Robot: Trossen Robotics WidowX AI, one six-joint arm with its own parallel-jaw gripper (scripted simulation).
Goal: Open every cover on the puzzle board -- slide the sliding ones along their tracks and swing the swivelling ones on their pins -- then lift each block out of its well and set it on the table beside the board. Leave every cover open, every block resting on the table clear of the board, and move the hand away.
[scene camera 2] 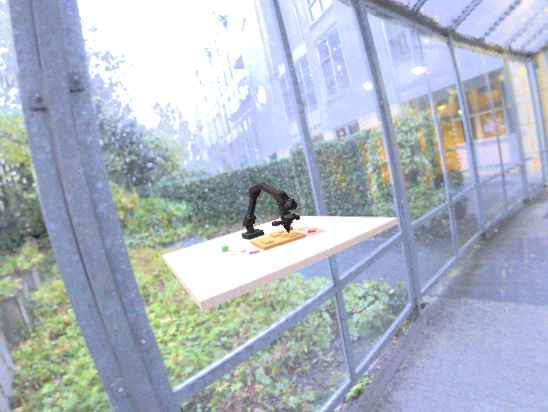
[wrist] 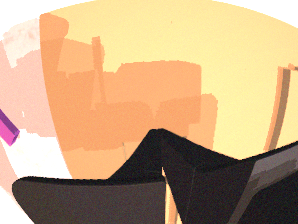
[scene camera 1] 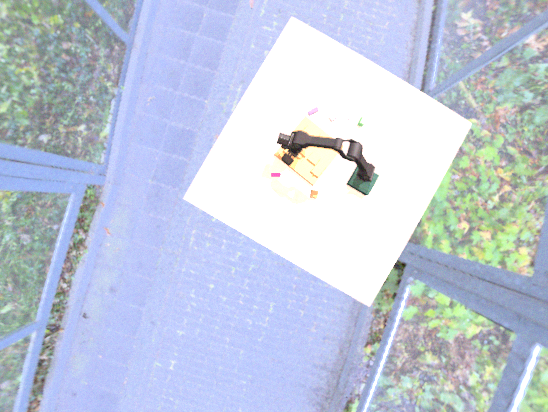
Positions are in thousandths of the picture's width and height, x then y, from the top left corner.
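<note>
A puzzle board (scene camera 1: 552, 404) is in sight, and the wrist view shows me the board as well (wrist: 814, 248). As for my gripper (wrist: 525, 605), it holds nothing, and it is shut.
</note>
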